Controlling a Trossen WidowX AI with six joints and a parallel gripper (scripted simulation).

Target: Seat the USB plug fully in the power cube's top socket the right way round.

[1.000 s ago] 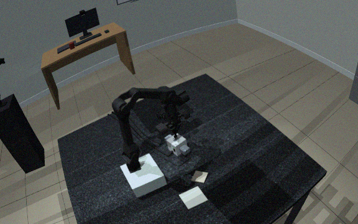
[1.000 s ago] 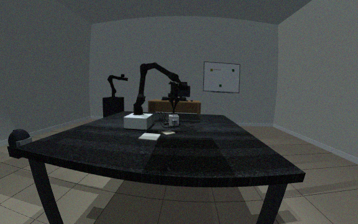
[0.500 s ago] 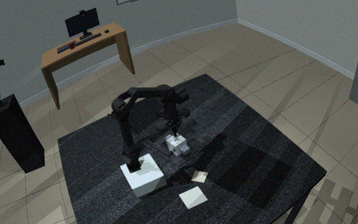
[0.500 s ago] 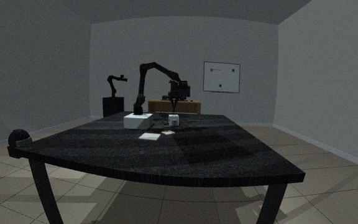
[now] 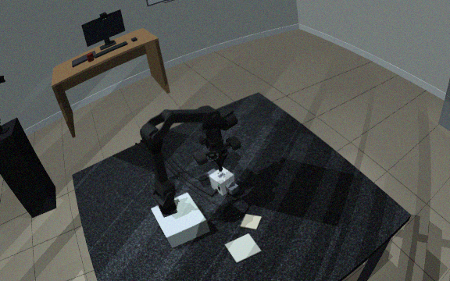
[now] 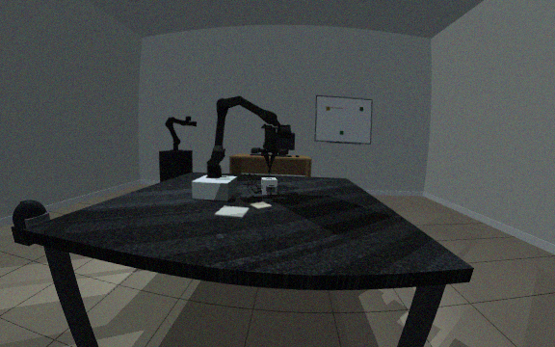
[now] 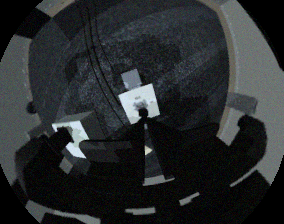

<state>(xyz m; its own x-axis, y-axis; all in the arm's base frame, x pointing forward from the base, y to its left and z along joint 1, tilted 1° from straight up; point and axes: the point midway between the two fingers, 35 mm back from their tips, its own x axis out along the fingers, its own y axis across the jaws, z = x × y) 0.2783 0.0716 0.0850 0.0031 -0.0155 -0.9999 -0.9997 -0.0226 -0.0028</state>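
The dark USB plug is 2 cm below my gripper tip. From my gripper tip the other things lie so: yellowish note (24 cm to the right, 13 cm below).
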